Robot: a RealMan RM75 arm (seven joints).
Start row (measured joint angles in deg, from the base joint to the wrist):
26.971 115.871 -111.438 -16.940 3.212 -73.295 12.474
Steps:
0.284 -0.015 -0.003 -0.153 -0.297 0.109 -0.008
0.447 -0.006 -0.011 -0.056 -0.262 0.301 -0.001
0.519 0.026 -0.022 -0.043 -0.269 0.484 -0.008
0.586 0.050 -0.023 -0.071 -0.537 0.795 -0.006
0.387 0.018 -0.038 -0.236 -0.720 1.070 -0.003
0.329 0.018 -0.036 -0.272 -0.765 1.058 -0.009
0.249 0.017 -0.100 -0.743 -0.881 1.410 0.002
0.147 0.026 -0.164 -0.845 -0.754 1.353 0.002
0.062 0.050 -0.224 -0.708 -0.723 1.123 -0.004
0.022 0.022 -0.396 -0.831 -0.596 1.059 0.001
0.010 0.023 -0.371 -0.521 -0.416 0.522 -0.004
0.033 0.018 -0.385 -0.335 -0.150 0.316 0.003
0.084 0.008 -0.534 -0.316 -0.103 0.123 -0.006
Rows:
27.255 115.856 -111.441 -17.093 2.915 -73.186 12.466
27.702 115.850 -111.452 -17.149 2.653 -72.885 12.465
28.221 115.876 -111.474 -17.192 2.384 -72.401 12.457
28.807 115.926 -111.497 -17.263 1.847 -71.606 12.451
29.194 115.944 -111.535 -17.499 1.127 -70.536 12.448
29.523 115.962 -111.571 -17.771 0.362 -69.478 12.439
29.772 115.979 -111.671 -18.514 -0.519 -68.068 12.441
29.919 116.005 -111.835 -19.359 -1.273 -66.715 12.443
29.981 116.055 -112.059 -20.067 -1.996 -65.592 12.439
30.003 116.077 -112.455 -20.898 -2.592 -64.533 12.440
30.013 116.100 -112.826 -21.419 -3.008 -64.011 12.436
30.046 116.118 -113.211 -21.754 -3.158 -63.695 12.439
30.130 116.126 -113.745 -22.070 -3.261 -63.572 12.433

